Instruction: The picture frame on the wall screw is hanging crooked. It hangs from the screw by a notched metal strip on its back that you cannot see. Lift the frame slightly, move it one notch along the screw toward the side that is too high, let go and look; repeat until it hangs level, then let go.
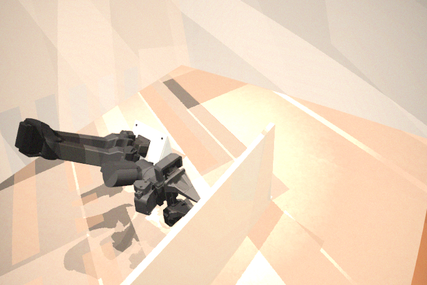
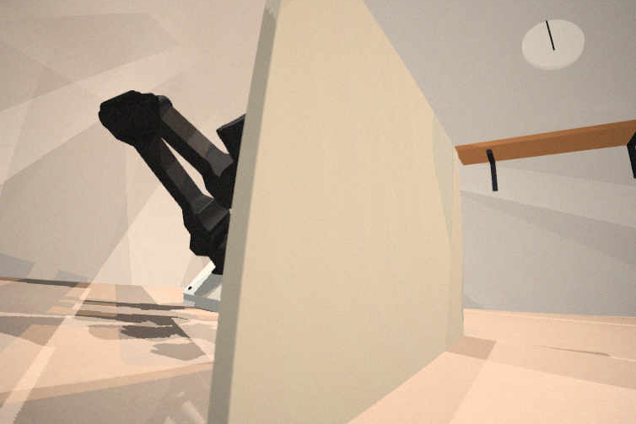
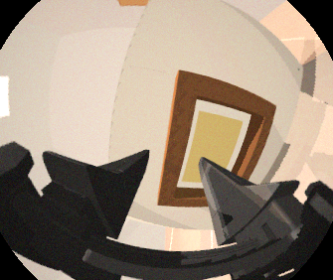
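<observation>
My gripper tip is 20 mm short of the picture frame, 10 mm to the left of it and 50 mm above it. From my gripper tip the other things lie so: wall panel 30 mm ahead, 10 mm to the right, 60 mm below.
</observation>
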